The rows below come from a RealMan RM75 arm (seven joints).
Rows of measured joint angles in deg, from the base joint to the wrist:
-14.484 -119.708 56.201 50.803 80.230 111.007 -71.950
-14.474 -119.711 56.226 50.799 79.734 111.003 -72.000
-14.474 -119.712 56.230 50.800 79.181 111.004 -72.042
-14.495 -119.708 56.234 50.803 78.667 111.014 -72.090
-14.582 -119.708 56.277 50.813 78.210 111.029 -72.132
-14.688 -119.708 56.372 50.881 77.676 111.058 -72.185
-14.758 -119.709 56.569 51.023 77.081 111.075 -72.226
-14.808 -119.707 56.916 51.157 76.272 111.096 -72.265
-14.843 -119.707 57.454 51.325 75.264 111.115 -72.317
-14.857 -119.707 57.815 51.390 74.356 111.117 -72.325
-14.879 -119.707 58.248 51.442 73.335 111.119 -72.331
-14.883 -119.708 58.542 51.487 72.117 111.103 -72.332
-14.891 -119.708 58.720 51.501 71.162 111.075 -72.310
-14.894 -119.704 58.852 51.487 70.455 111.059 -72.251
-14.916 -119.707 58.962 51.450 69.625 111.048 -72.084
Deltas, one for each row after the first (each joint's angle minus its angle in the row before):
0.010 -0.003 0.025 -0.004 -0.496 -0.004 -0.050
0.000 -0.001 0.004 0.001 -0.553 0.001 -0.042
-0.021 0.004 0.004 0.003 -0.514 0.010 -0.048
-0.087 0.000 0.043 0.010 -0.457 0.015 -0.042
-0.106 0.000 0.095 0.068 -0.534 0.029 -0.053
-0.070 -0.001 0.197 0.142 -0.595 0.017 -0.041
-0.050 0.002 0.347 0.134 -0.809 0.021 -0.039
-0.035 0.000 0.538 0.168 -1.008 0.019 -0.052
-0.014 0.000 0.361 0.065 -0.908 0.002 -0.008
-0.022 0.000 0.433 0.052 -1.021 0.002 -0.006
-0.004 -0.001 0.294 0.045 -1.218 -0.016 -0.001
-0.008 0.000 0.178 0.014 -0.955 -0.028 0.022
-0.003 0.004 0.132 -0.014 -0.707 -0.016 0.059
-0.022 -0.003 0.110 -0.037 -0.830 -0.011 0.167

